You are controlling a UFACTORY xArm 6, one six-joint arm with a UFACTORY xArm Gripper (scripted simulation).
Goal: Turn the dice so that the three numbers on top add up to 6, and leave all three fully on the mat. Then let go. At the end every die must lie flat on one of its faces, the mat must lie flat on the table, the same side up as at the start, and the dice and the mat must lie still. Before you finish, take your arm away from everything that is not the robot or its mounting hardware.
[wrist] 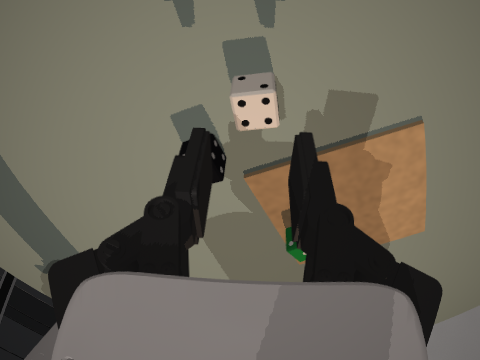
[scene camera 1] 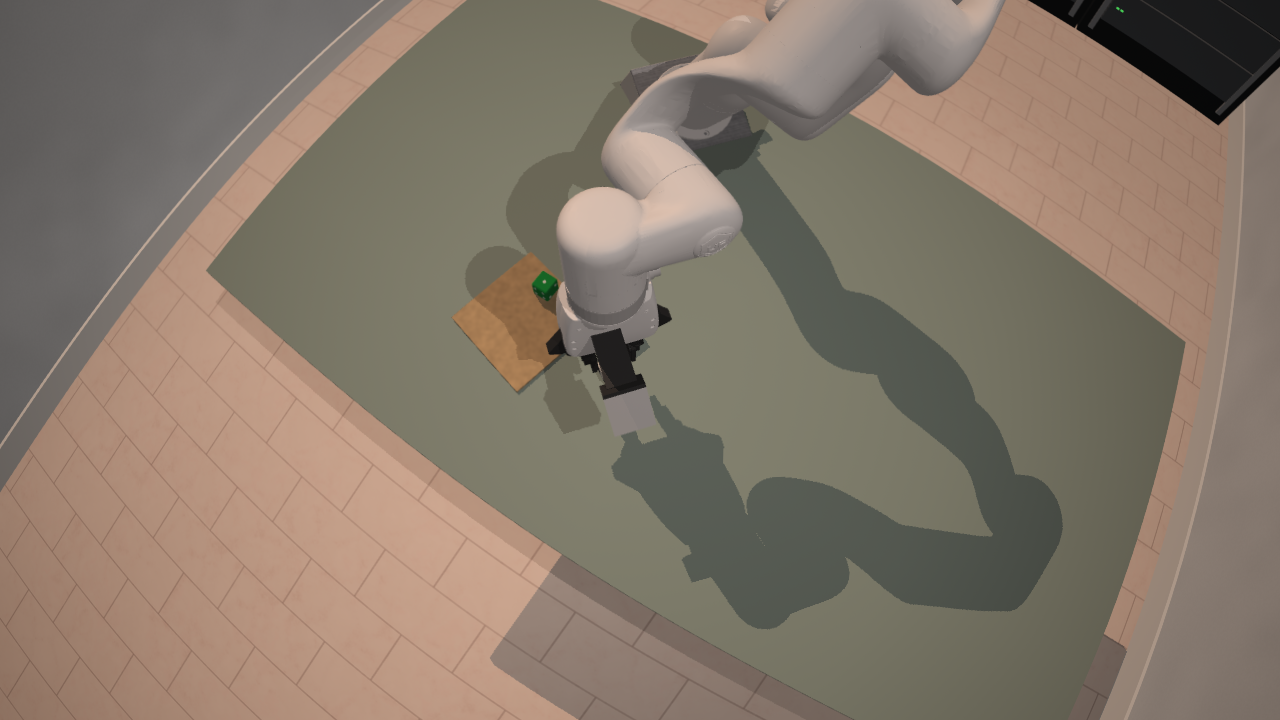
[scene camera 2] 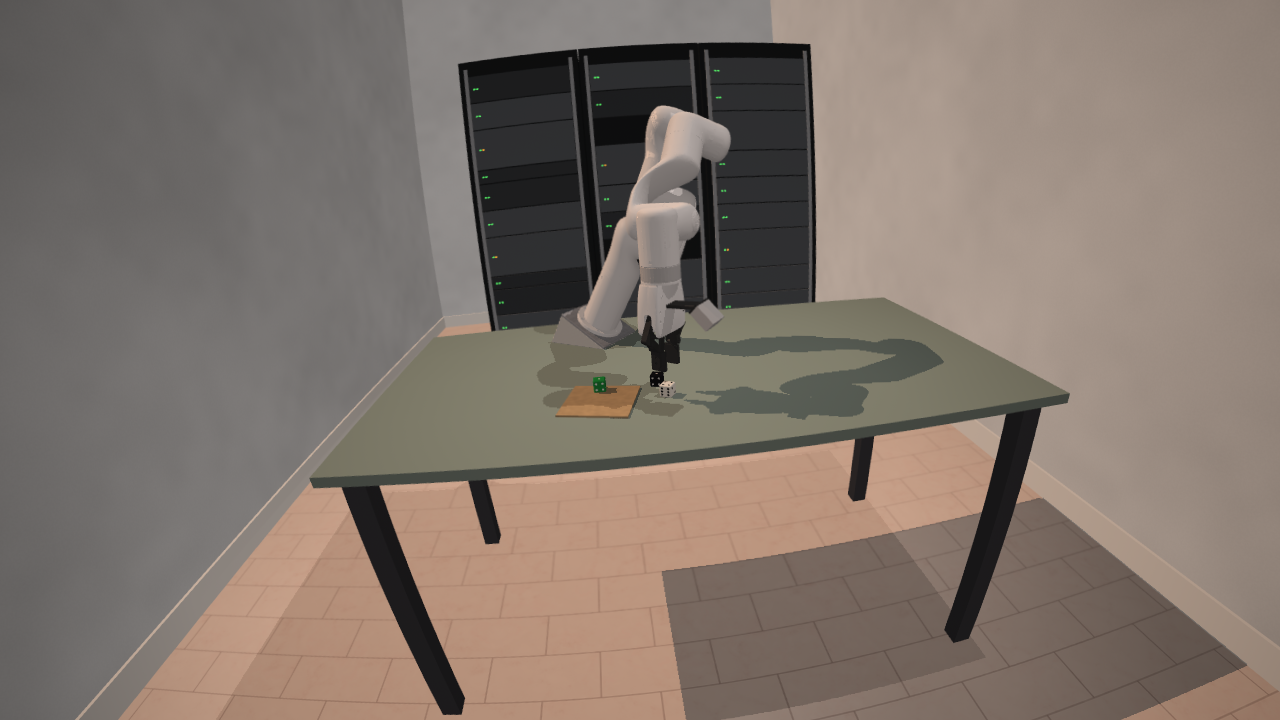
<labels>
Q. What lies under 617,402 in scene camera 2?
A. A brown mat.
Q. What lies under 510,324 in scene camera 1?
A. A brown mat.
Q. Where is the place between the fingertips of my gripper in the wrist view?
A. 251,154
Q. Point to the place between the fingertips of my gripper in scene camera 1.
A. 610,355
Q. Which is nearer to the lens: the white die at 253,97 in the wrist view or the brown mat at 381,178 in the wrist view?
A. The white die.
</labels>
